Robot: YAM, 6 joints.
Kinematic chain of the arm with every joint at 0, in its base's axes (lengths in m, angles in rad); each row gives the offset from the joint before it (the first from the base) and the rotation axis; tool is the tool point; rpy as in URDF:
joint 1: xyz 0 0 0.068 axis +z
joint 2: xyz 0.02 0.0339 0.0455 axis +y
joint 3: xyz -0.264 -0.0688 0 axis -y
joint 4: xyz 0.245 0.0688 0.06 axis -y
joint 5: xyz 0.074 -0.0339 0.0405 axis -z
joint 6: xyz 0.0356 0 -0.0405 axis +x
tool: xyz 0 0 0 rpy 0 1.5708 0
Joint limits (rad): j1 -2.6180..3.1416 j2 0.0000..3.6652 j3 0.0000..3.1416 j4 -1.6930..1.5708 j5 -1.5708..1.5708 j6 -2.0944..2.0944
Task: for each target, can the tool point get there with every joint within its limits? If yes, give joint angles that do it. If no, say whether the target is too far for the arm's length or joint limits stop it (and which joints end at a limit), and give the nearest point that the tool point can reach.
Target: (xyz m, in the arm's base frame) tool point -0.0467 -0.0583 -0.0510
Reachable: yes | joints -2.1131 2.6942 0.5450 -0.6063 0.2824 -1.3784
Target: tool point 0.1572 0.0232 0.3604
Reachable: yes | joints 0.3366 0.7430 0.8351 -0.2425 1.0042 -0.6198
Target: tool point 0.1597 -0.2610 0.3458
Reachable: yes | joints -1.1012 1.4795 1.4316 -0.8607 -0.7527 1.1404
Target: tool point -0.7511 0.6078 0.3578
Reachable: no: too far | nearest point -0.4866 0.3938 0.2700 | short by 0.351 m
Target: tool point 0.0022 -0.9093 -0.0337
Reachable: no: too far | nearest point 0.0015 -0.6374 0.0113 | short by 0.276 m
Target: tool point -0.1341 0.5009 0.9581
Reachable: no: too far | nearest point -0.0874 0.3266 0.6525 | short by 0.355 m
